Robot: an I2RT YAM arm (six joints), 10 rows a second.
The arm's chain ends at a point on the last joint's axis. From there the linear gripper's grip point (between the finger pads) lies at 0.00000 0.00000 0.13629 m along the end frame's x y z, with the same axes.
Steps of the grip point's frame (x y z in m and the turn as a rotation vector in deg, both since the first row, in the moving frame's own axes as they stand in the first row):
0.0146, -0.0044, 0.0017, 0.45, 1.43, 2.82
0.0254, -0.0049, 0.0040, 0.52, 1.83, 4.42
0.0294, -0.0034, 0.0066, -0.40, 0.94, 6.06
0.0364, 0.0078, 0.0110, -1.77, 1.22, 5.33
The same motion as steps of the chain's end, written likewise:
0.0112, -0.0034, 0.0017, 0.45, 1.43, 2.82
0.0210, -0.0038, 0.0041, 0.52, 1.83, 4.42
0.0272, -0.0045, 0.0066, -0.40, 0.94, 6.06
0.0337, 0.0035, 0.0111, -1.77, 1.22, 5.33

